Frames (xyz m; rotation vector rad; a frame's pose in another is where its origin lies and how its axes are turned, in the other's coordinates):
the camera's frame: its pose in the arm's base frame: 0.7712 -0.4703 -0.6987 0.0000 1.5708 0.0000
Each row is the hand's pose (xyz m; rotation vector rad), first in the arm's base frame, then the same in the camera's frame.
Working: the arm's base frame: its pose in the camera's frame: -0.6987 0.4703 -0.7712 0.0000 -1.5708 0.0000

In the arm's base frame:
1: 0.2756 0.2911 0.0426 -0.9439 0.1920 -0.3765
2: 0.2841 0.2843 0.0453 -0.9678 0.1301 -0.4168
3: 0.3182 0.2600 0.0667 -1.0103 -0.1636 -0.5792
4: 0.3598 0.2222 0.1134 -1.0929 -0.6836 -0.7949
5: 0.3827 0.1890 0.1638 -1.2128 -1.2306 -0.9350
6: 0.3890 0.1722 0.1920 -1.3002 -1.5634 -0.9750
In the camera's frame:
1: -0.7413 0.7614 -0.4956 -0.4306 -1.2344 -1.0021
2: -0.7440 0.7546 -0.4871 -0.4215 -1.2838 -1.0591
3: -0.7654 0.7303 -0.4530 -0.3427 -1.5323 -1.2636
4: -0.8121 0.6925 -0.4114 -0.2544 -1.9513 -1.6115
5: -0.8625 0.6593 -0.3885 -0.2573 -2.3546 -1.9896
6: -0.8907 0.6425 -0.3822 0.2662 2.1561 1.8624

